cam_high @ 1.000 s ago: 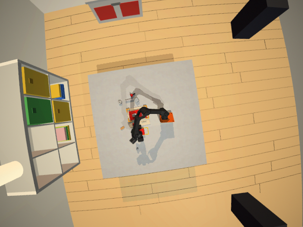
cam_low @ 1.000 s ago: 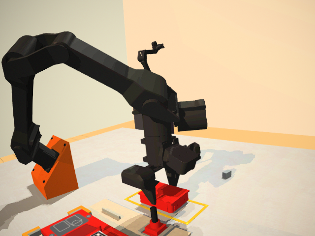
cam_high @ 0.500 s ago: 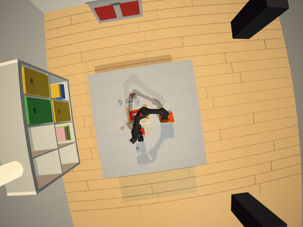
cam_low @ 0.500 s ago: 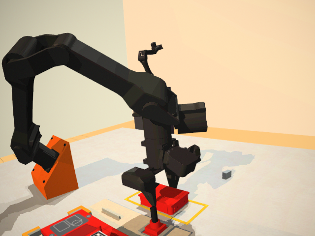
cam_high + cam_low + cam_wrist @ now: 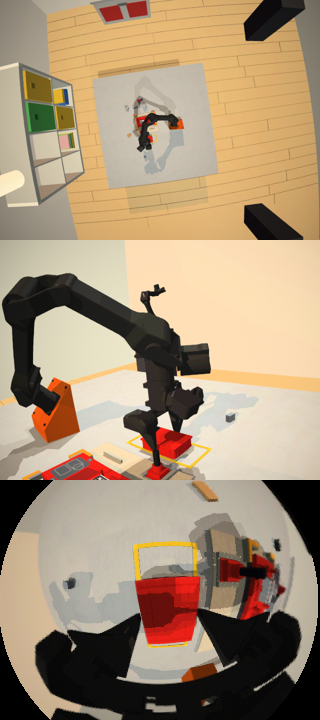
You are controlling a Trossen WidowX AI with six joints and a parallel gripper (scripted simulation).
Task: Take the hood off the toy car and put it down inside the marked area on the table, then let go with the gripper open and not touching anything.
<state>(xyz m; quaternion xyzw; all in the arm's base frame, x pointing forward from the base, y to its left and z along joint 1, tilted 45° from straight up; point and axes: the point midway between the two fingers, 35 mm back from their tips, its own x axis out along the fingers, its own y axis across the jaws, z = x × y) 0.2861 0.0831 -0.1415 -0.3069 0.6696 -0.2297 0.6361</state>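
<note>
My gripper tip is now right at the hood. From my gripper tip the other things lie so: black upright peg 9 cm to the right, 7 cm ahead, 2 cm above; then white wheel 37 cm to the right, 22 cm ahead.
</note>
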